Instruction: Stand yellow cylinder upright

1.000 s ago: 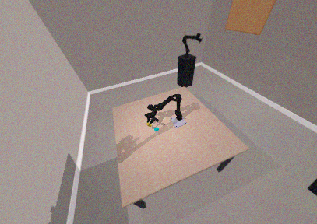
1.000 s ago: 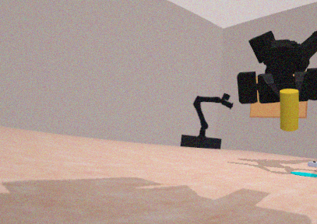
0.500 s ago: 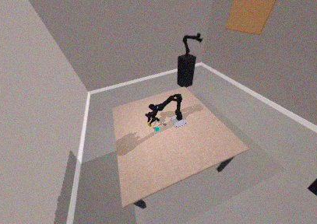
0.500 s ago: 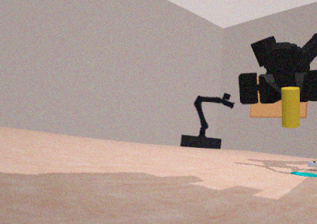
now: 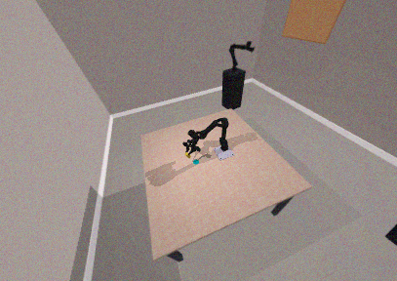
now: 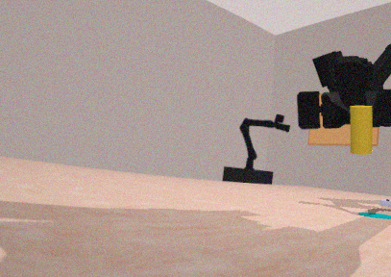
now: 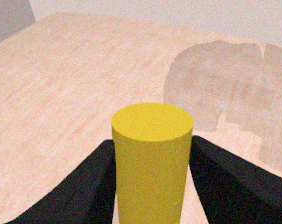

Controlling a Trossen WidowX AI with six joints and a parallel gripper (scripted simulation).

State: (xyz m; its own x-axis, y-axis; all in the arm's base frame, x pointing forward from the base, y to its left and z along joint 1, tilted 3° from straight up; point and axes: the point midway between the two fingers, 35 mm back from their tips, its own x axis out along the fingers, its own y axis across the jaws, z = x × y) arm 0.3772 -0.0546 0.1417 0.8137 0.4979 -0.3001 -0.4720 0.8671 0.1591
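The cyan circle lies 70 mm behind my gripper tip, 20 mm to the left of it and 140 mm below it. From my gripper tip the other things lie so: yellow tall cylinder 10 mm behind, 20 mm below.
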